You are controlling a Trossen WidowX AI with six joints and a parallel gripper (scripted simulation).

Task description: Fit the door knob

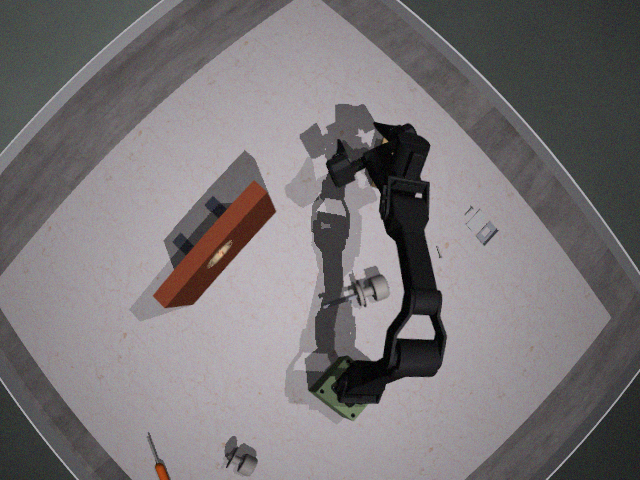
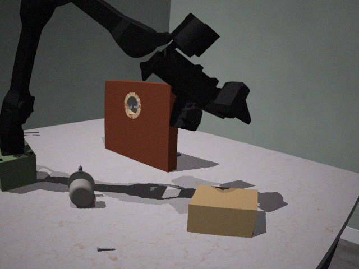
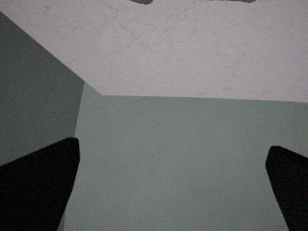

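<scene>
The grey latch socket lies 3 cm ahead of my hand, 36 cm to the left of it and 4 cm below it. From my hand the other things lie so: orange screwdriver (27 cm behind, 89 cm to the left, 19 cm below); red-brown wooden door panel (3 cm ahead, 36 cm to the left, 6 cm below); tan box (6 cm behind, 7 cm to the right, 17 cm below).
</scene>
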